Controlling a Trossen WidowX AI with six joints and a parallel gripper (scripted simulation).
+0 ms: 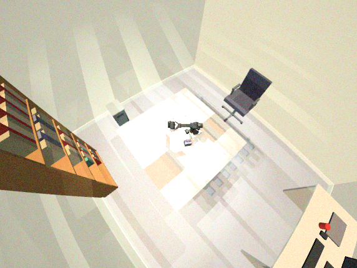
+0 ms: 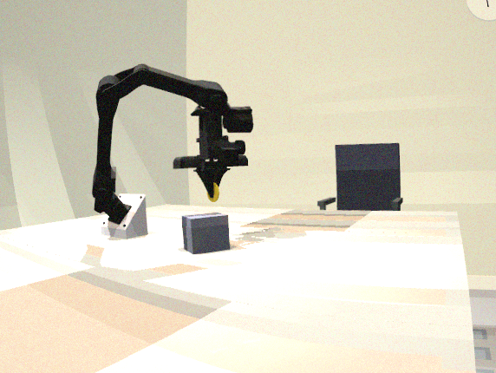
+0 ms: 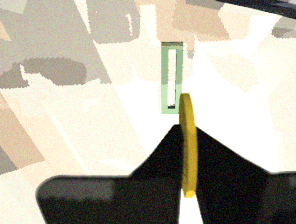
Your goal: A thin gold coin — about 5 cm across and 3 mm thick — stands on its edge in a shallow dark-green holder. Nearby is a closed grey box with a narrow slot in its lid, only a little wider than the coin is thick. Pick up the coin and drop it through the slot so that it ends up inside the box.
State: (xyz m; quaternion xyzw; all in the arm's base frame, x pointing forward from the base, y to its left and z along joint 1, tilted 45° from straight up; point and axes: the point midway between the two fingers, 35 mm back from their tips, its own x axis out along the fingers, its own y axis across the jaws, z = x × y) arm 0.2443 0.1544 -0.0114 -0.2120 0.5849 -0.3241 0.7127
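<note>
The gold coin is 10 mm above my gripper tip.
</note>
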